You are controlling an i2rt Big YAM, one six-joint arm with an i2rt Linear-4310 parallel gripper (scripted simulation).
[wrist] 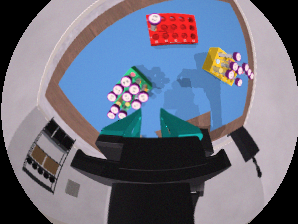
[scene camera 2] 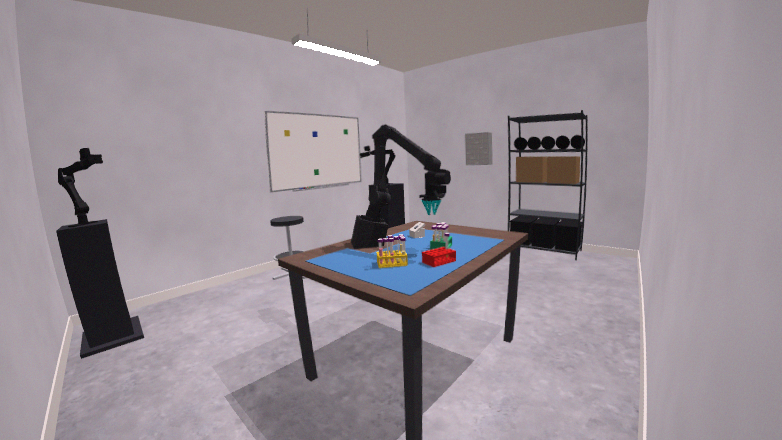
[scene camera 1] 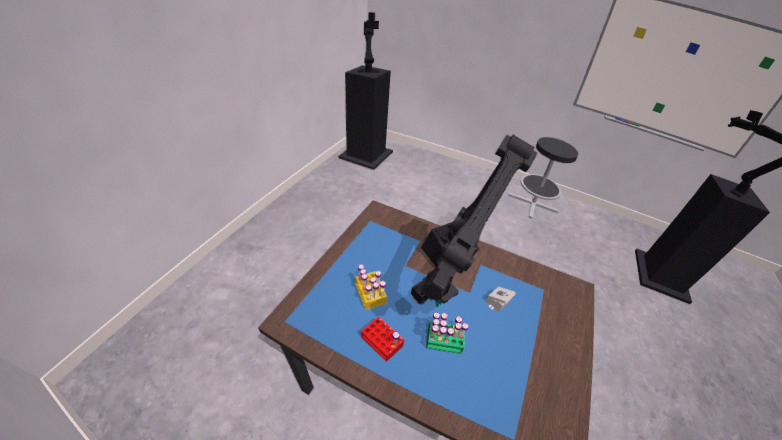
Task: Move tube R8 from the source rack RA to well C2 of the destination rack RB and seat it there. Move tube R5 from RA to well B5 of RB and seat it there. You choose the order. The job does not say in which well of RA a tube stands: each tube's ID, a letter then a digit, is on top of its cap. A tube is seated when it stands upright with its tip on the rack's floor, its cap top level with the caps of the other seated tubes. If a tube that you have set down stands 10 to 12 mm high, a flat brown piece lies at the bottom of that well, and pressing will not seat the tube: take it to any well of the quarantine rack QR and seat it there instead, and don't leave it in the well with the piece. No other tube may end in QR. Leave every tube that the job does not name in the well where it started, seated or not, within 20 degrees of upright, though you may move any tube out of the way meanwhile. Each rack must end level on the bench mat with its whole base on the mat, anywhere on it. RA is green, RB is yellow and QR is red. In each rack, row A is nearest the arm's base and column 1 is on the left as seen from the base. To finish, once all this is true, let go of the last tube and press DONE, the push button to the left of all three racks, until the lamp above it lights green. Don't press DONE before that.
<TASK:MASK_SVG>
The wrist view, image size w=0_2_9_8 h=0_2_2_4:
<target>gripper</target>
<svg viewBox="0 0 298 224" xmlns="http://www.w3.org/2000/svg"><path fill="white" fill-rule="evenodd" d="M77 150L70 166L101 184L112 186L107 224L195 224L190 187L203 183L232 166L224 149L221 149L216 155L206 157L201 143L203 134L200 128L170 114L163 108L160 108L160 126L163 138L138 138L140 137L142 112L141 108L139 108L132 114L102 128L95 145L107 159L88 156L81 149Z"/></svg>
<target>red rack QR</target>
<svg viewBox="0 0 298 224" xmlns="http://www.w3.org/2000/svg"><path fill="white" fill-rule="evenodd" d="M146 15L151 46L198 43L194 15L161 13L159 15L162 22L158 25L156 31L150 30L150 24L148 23L148 16L150 14Z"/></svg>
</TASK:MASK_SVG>
